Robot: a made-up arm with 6 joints. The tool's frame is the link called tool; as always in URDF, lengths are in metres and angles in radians. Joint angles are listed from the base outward.
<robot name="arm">
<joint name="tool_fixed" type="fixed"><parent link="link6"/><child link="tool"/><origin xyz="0 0 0" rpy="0 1.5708 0"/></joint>
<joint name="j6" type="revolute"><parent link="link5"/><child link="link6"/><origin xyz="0 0 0.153" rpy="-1.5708 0 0"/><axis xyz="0 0 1"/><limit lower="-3.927" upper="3.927"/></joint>
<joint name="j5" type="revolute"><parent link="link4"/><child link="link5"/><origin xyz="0 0 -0.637" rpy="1.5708 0 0"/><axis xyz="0 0 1"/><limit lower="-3.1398" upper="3.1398"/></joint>
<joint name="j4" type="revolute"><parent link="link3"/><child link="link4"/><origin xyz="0 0 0" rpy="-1.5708 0 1.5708"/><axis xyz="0 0 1"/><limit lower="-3.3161" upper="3.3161"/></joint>
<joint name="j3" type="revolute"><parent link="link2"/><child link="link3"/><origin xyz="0 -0.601 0" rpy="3.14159 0 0"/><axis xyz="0 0 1"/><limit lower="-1.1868" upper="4.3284"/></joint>
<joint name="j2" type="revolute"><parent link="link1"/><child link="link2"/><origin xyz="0 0 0" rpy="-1.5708 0 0"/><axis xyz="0 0 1"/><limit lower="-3.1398" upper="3.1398"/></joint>
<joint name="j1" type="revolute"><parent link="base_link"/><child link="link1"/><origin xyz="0 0 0.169"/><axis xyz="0 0 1"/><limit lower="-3.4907" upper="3.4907"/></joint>
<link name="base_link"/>
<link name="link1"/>
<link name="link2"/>
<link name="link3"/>
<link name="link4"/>
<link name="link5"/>
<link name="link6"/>
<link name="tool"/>
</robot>
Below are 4 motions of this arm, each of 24 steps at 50 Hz.
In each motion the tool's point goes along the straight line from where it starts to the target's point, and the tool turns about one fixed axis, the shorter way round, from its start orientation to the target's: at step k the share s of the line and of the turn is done. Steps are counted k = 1, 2, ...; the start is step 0. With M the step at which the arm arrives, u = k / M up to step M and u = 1 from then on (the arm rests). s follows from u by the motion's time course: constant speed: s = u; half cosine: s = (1 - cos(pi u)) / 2; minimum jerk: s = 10 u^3 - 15 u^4 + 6 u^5.
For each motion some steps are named. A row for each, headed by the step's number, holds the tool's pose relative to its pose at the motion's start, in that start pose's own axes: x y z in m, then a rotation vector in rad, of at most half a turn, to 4 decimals.
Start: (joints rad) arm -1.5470 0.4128 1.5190 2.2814 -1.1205 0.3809
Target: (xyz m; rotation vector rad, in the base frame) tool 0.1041 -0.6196 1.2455 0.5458 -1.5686 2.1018
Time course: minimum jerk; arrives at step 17
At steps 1, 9, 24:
1: -0.0002 0.0003 0.0002 -0.0004 -0.0002 0.0004
9: -0.0670 0.0768 0.0682 -0.1222 -0.0738 0.1142
24: -0.1208 0.1384 0.1229 -0.2201 -0.1330 0.2058

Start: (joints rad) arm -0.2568 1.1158 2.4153 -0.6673 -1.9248 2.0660
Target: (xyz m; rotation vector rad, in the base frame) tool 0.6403 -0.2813 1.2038 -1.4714 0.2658 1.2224
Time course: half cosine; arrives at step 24
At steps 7, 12, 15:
7: -0.0311 -0.0264 0.0091 0.0767 -0.0450 0.0658
12: -0.0796 -0.0675 0.0231 0.1960 -0.1150 0.1681
15: -0.1100 -0.0933 0.0320 0.2710 -0.1591 0.2324

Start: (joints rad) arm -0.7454 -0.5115 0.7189 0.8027 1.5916 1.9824
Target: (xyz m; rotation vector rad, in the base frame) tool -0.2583 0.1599 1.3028 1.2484 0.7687 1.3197
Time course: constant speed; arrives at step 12
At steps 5, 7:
5: 0.0433 -0.0174 -0.0241 -0.0477 -0.0693 -0.0063
7: 0.0606 -0.0244 -0.0337 -0.0667 -0.0970 -0.0088

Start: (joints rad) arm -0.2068 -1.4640 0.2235 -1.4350 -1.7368 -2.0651
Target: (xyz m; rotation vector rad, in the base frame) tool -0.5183 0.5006 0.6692 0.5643 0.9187 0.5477
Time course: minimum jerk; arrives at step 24
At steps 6, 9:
6: 0.0428 -0.0206 -0.0085 -0.0912 -0.0222 -0.0524
9: 0.1138 -0.0547 -0.0227 -0.2425 -0.0591 -0.1394

